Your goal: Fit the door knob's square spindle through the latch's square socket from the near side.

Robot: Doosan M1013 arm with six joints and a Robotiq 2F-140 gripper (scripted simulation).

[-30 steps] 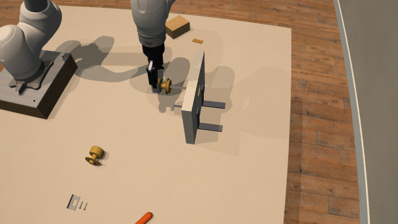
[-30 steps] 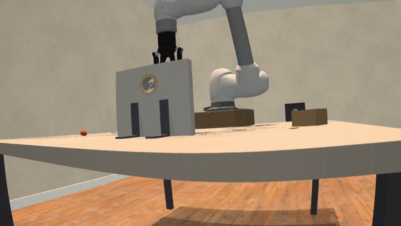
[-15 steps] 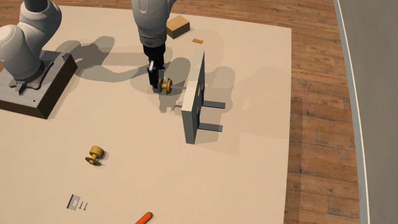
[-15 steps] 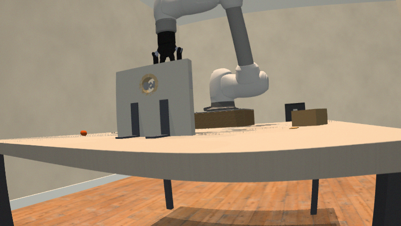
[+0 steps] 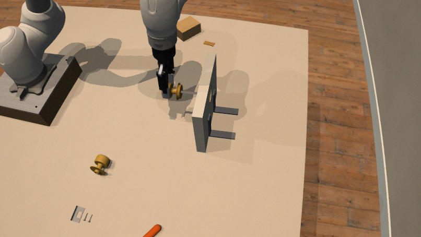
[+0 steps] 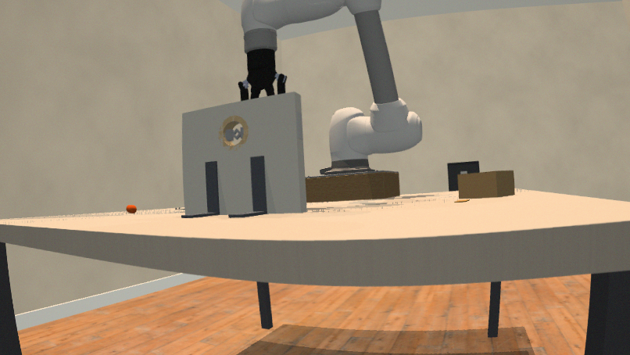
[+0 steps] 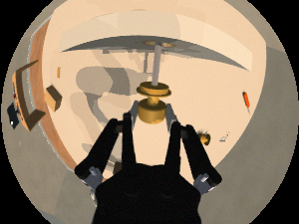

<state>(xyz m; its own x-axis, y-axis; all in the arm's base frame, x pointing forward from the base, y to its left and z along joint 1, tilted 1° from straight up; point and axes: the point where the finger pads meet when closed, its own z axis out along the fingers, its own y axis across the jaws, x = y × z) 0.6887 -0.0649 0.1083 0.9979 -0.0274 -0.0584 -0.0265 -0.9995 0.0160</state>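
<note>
My hand is 140 mm short of the wooden door panel and 50 mm above it. From my hand the other things lie so: brass knob 240 mm behind, 280 mm to the right, 170 mm below; then orange-handled tool 20 mm behind, 540 mm to the right, 190 mm below; then small brass plate 80 mm ahead, 470 mm to the left, 200 mm below.
</note>
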